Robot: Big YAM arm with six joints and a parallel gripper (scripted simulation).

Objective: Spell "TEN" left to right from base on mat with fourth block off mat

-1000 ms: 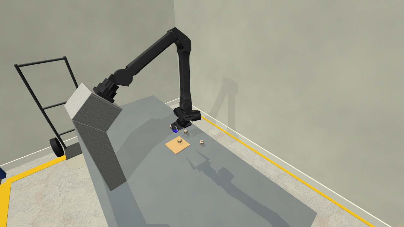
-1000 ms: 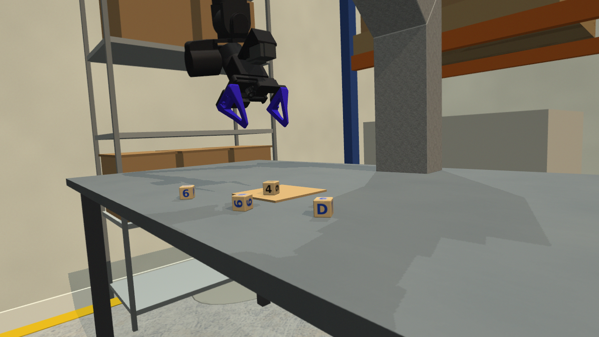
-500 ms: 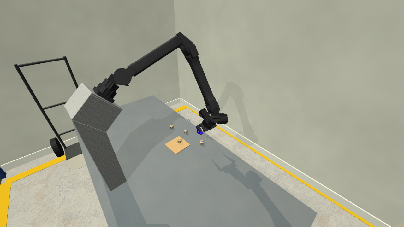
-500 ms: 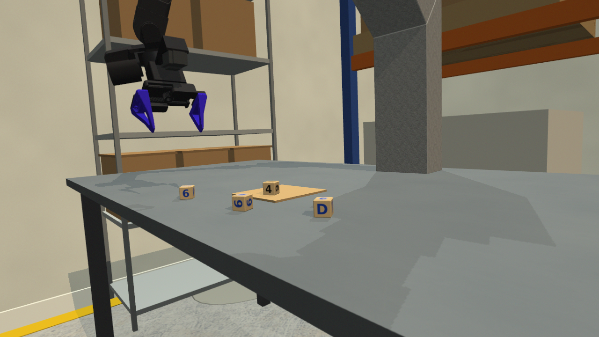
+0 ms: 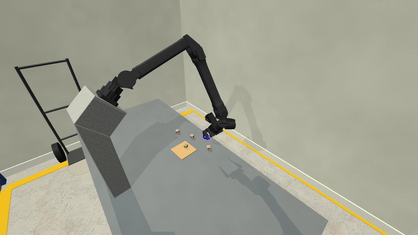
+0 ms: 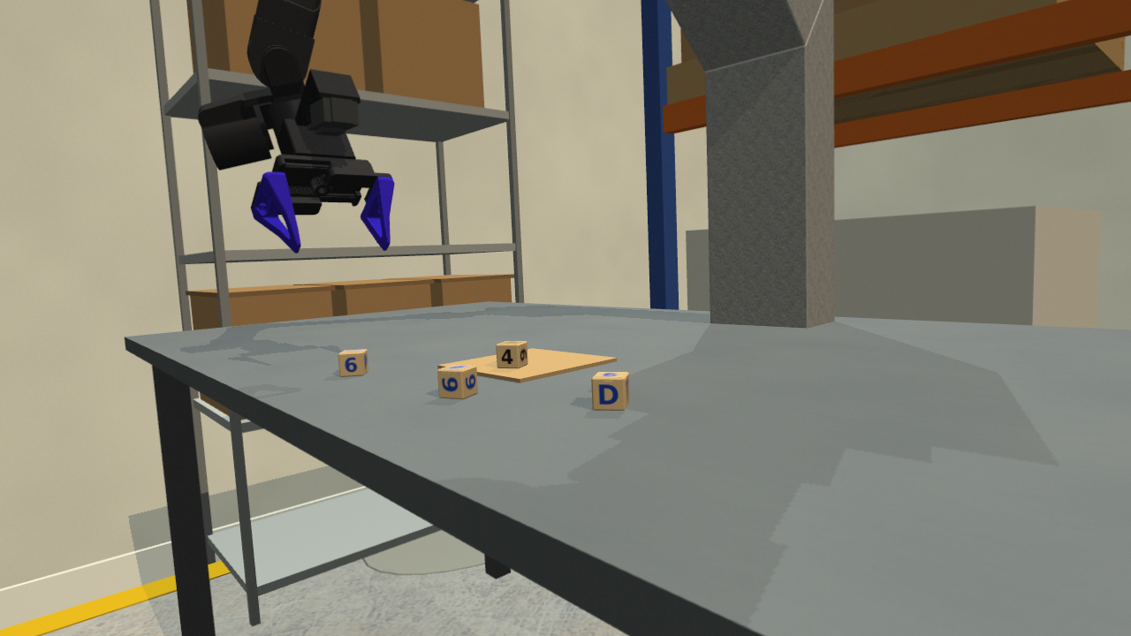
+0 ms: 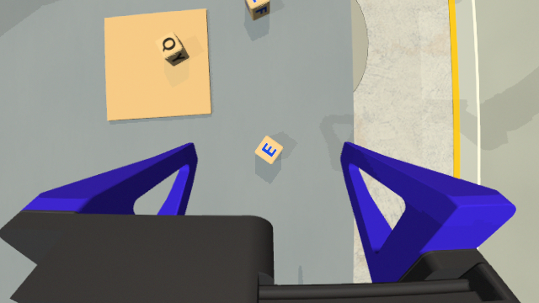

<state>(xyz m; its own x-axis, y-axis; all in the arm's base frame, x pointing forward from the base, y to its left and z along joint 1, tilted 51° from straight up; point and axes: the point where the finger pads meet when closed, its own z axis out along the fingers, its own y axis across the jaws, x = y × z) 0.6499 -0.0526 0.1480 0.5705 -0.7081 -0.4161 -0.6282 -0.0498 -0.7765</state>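
My gripper is now 17 cm past the tan mat, 8 cm to the right of it and 14 cm above it.
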